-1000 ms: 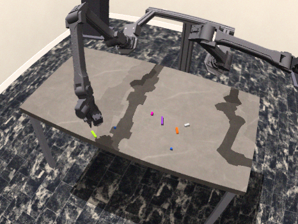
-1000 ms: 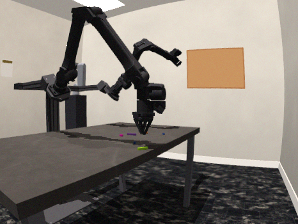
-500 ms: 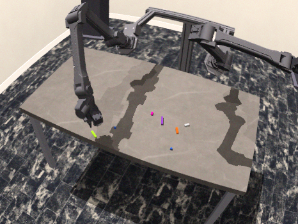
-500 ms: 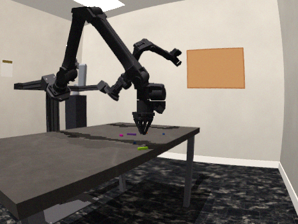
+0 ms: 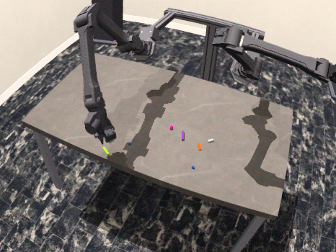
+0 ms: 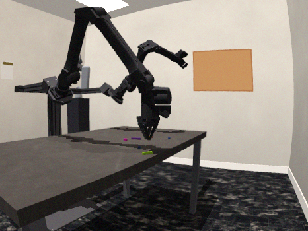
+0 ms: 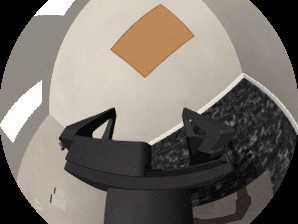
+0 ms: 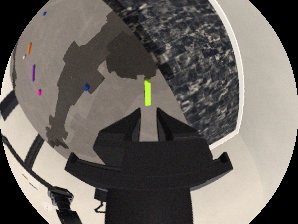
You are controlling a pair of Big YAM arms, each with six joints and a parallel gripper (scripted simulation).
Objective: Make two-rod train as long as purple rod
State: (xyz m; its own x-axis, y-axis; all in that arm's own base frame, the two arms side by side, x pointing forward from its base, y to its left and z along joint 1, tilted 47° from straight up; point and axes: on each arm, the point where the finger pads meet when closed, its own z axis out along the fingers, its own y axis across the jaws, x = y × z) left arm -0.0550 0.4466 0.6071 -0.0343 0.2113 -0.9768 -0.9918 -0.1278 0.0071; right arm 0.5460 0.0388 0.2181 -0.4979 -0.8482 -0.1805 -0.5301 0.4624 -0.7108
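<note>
Now: right hand 70 mm above the lime rod. The rest, counted from my right hand: purple rod 330 mm to the left, 240 mm behind, 70 mm below; then orange rod 430 mm to the left, 190 mm behind, 70 mm below; then magenta rod 270 mm behind, 260 mm to the left, 70 mm below.
</note>
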